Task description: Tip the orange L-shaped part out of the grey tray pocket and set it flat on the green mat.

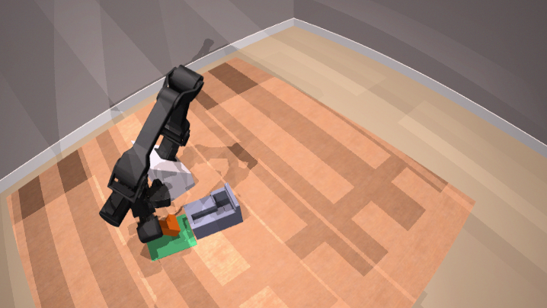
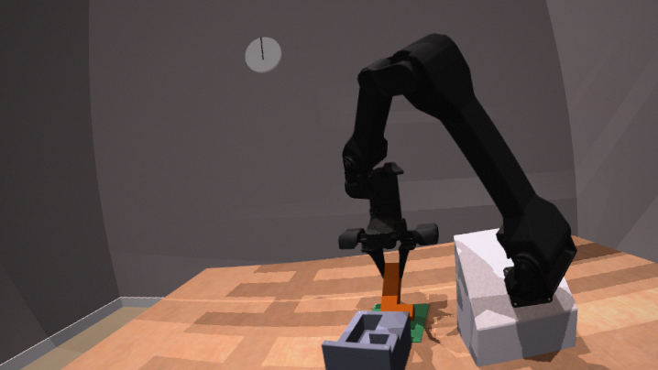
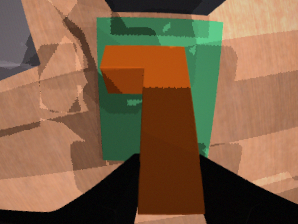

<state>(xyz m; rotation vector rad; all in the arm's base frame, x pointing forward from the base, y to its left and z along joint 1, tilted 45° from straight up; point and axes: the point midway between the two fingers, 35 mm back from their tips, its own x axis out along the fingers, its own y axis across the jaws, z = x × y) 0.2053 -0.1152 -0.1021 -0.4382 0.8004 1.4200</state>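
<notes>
The green mat is 100 mm below my gripper tip and 20 mm to the left of it. The rest, counted from my gripper tip: orange L-shaped part 30 mm to the left, 30 mm below, 10 mm behind.
</notes>
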